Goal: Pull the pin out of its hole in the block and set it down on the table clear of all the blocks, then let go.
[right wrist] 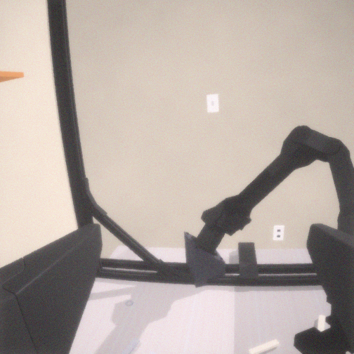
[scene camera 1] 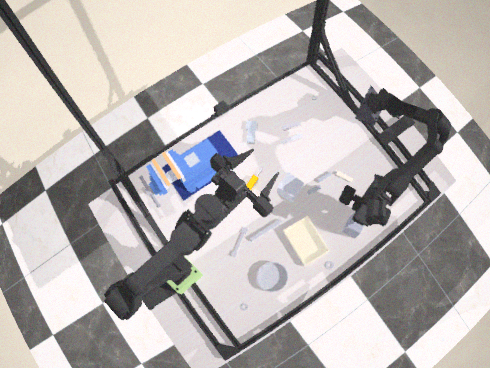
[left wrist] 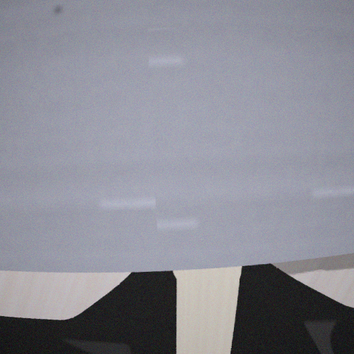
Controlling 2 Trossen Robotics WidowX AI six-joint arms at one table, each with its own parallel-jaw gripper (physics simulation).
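A grey-blue block stands by the left gripper in scene camera 1 and fills most of the left wrist view. The cream pin sticks out from the block's edge in the left wrist view; whether its hidden end is still in the hole cannot be seen. My left gripper is shut on the pin, with a finger against each side; its fingertips are hidden in scene camera 1. My right gripper is open and empty, over the table.
Another grey-blue block, a cream stick and a cream open box lie left of the left gripper. A round grey thing, a yellow piece and a blue structure are farther left.
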